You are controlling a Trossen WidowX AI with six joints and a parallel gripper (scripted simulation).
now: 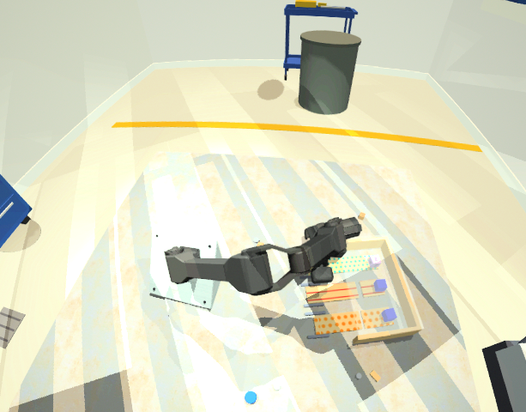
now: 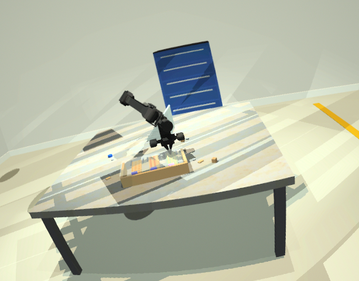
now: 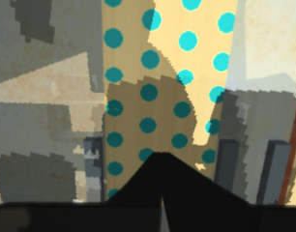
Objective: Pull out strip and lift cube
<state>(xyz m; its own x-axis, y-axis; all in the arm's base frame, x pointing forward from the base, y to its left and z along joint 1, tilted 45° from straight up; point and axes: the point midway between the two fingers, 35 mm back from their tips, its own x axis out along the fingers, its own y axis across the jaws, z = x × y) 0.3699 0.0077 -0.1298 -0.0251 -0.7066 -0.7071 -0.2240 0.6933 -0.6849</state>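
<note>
Now: the cyan-dotted strip 9 cm ahead of my gripper tip and 2 cm to the left of it. The rest, counted from my gripper tip: labelled cube 20 cm ahead, 4 cm to the left, 1 cm above; blue disc 13 cm behind, 41 cm to the right.
</note>
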